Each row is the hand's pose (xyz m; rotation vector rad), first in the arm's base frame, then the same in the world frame.
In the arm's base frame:
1: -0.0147 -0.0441 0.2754 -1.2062 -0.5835 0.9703
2: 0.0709 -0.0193 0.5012 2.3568 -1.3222 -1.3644
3: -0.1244 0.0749 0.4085 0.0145 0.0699 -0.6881
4: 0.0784 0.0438 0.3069 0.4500 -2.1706 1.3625
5: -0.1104 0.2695 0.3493 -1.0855 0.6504 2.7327
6: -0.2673 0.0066 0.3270 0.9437 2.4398 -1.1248
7: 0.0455 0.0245 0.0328 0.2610 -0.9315 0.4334
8: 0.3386 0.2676 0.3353 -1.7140 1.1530 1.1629
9: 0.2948 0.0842 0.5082 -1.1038 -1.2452 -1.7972
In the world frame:
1: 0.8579 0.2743 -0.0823 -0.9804 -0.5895 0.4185
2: 0.8984 0.1822 0.1386 -1.9516 1.3391 1.3196
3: 0.7705 0.3719 0.0813 0.4685 0.0721 -1.0508
4: 0.9668 0.3011 -0.0130 0.0642 -2.4869 0.7722
5: 0.8620 0.5523 0.1066 -0.9249 0.2443 2.2953
6: 0.6329 0.3990 -0.0285 1.6133 2.4752 -0.6476
7: 0.9864 0.3941 -0.2729 0.4056 -1.1726 -0.0992
8: 1.2760 0.3783 0.1175 -1.1837 1.0292 0.9397
9: 1.1376 0.1791 0.1989 -1.0509 -0.7220 -2.3217

